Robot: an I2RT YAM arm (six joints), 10 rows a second.
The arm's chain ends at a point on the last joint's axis. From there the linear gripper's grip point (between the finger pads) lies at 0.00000 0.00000 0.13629 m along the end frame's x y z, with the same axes.
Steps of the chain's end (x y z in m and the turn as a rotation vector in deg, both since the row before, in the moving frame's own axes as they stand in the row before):
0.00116 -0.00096 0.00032 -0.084 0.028 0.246
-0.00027 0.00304 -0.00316 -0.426 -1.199 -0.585
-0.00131 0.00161 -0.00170 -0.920 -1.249 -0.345
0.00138 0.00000 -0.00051 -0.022 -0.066 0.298
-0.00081 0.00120 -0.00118 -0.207 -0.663 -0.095
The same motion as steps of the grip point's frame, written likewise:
0.00123 -0.00076 0.00032 -0.084 0.028 0.246
-0.00312 0.00407 -0.00319 -0.426 -1.199 -0.585
-0.00427 0.00381 -0.00175 -0.920 -1.249 -0.345
0.00122 0.00005 -0.00051 -0.022 -0.066 0.298
-0.00239 0.00169 -0.00119 -0.207 -0.663 -0.095

